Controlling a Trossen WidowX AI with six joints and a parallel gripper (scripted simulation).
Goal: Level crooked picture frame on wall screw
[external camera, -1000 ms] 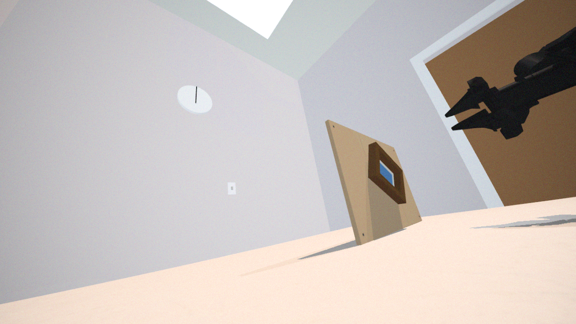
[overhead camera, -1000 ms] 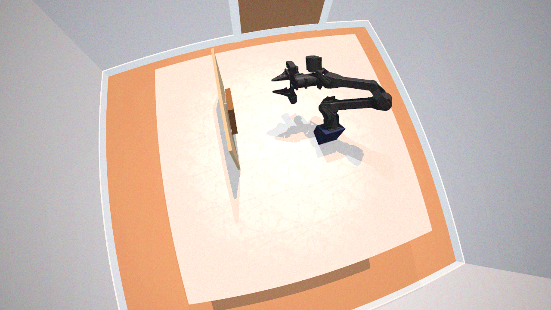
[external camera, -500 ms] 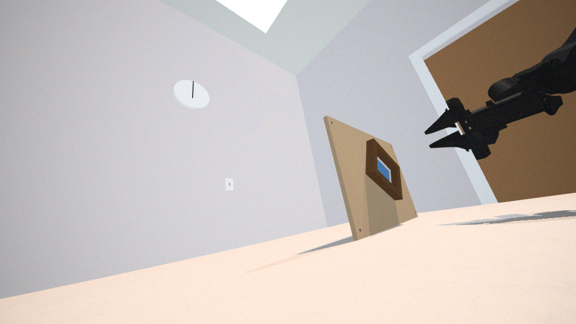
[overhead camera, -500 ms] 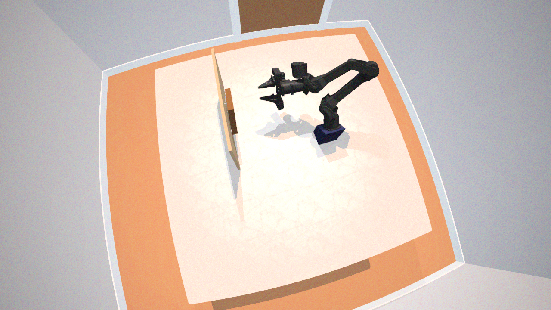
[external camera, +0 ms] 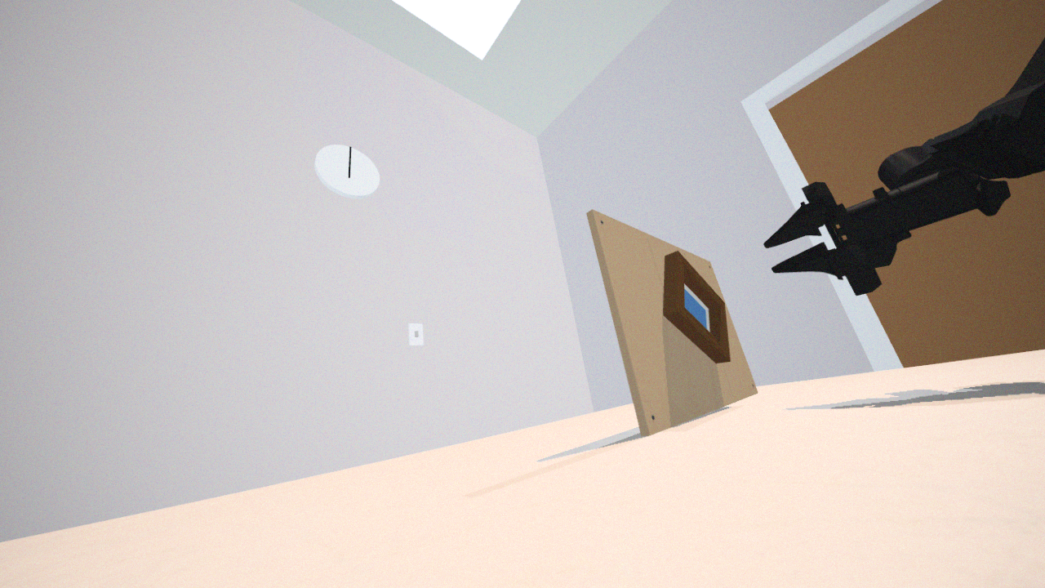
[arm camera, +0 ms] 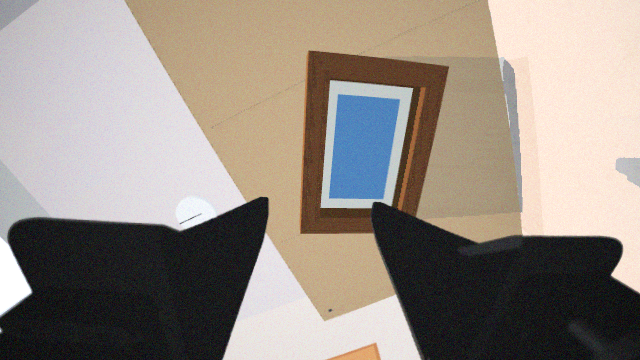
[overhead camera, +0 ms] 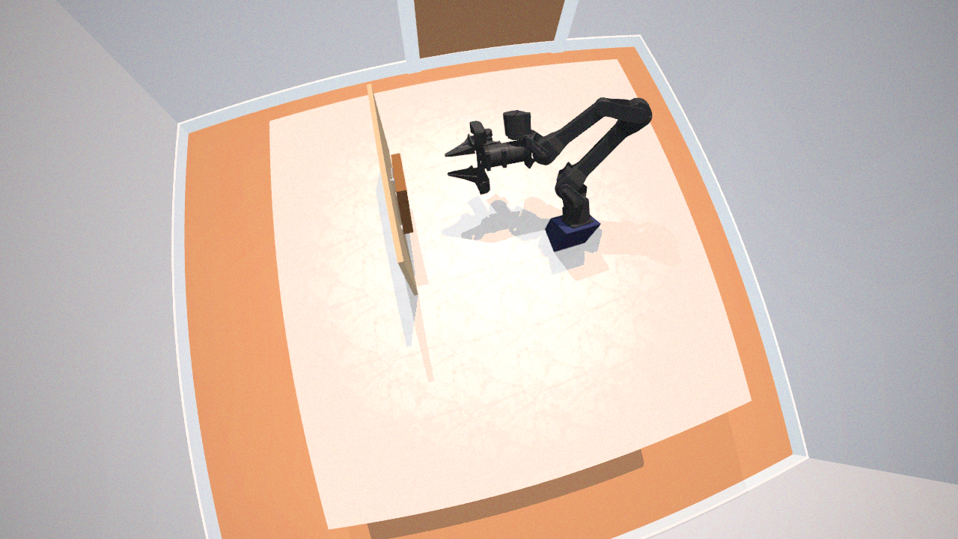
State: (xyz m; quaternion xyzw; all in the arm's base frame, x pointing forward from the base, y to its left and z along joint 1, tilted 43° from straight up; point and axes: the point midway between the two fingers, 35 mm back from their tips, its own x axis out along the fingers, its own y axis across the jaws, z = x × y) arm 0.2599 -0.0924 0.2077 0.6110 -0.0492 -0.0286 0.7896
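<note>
My gripper tip is 130 mm short of the brown wooden picture frame, 50 mm above it and 10 mm to the right of it. Also, from my gripper tip: tan wall board: 140 mm ahead, 60 mm below.
</note>
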